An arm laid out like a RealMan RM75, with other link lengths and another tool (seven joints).
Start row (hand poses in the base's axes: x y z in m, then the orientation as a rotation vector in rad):
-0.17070 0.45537 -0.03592 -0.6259 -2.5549 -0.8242
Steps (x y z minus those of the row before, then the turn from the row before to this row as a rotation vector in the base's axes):
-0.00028 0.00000 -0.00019 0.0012 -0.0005 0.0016
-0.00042 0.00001 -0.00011 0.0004 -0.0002 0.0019
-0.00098 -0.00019 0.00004 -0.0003 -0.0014 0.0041
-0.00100 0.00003 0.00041 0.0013 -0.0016 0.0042
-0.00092 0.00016 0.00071 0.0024 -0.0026 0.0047
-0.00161 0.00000 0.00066 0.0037 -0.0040 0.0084
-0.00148 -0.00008 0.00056 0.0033 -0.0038 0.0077
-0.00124 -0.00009 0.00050 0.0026 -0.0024 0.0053
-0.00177 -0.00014 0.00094 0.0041 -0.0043 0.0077
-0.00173 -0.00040 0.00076 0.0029 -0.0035 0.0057
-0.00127 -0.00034 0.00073 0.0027 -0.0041 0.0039
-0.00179 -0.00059 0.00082 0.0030 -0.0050 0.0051
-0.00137 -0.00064 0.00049 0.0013 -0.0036 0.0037
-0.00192 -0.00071 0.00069 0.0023 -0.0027 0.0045
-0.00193 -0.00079 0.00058 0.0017 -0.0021 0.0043
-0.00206 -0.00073 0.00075 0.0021 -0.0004 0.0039
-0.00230 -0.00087 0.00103 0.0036 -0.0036 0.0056
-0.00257 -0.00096 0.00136 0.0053 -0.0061 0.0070
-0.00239 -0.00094 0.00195 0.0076 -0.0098 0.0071
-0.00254 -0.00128 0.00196 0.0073 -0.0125 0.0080
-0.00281 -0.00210 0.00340 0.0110 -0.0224 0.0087
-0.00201 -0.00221 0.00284 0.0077 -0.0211 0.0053
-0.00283 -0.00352 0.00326 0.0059 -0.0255 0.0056
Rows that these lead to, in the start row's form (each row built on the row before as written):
-0.17098 0.45537 -0.03611 -0.6233 -2.5548 -0.8254
-0.17140 0.45538 -0.03622 -0.6206 -2.5550 -0.8254
-0.17238 0.45519 -0.03618 -0.6149 -2.5569 -0.8244
-0.17338 0.45522 -0.03577 -0.6085 -2.5580 -0.8254
-0.17430 0.45538 -0.03506 -0.6008 -2.5595 -0.8281
-0.17591 0.45538 -0.03440 -0.5875 -2.5618 -0.8319
-0.17739 0.45530 -0.03384 -0.5752 -2.5640 -0.8353
-0.17863 0.45521 -0.03334 -0.5667 -2.5651 -0.8379
-0.18040 0.45507 -0.03240 -0.5540 -2.5672 -0.8425
-0.18213 0.45467 -0.03164 -0.5446 -2.5691 -0.8459
-0.18340 0.45433 -0.03091 -0.5374 -2.5715 -0.8499
-0.18519 0.45374 -0.03009 -0.5283 -2.5746 -0.8543
-0.18656 0.45310 -0.02960 -0.5219 -2.5773 -0.8564
-0.18848 0.45239 -0.02891 -0.5144 -2.5787 -0.8590
-0.19041 0.45160 -0.02833 -0.5075 -2.5798 -0.8607
-0.19247 0.45087 -0.02758 -0.5016 -2.5791 -0.8622
-0.19477 0.45000 -0.02655 -0.4920 -2.5805 -0.8665
-0.19734 0.44904 -0.02519 -0.4793 -2.5833 -0.8736
-0.19973 0.44810 -0.02324 -0.4645 -2.5880 -0.8852
-0.20227 0.44682 -0.02128 -0.4477 -2.5952 -0.8974
-0.20508 0.44472 -0.01788 -0.4254 -2.6091 -0.9184
-0.20709 0.44251 -0.01504 -0.4088 -2.6236 -0.9358
-0.20992 0.43899 -0.01178 -0.3904 -2.6429 -0.9529

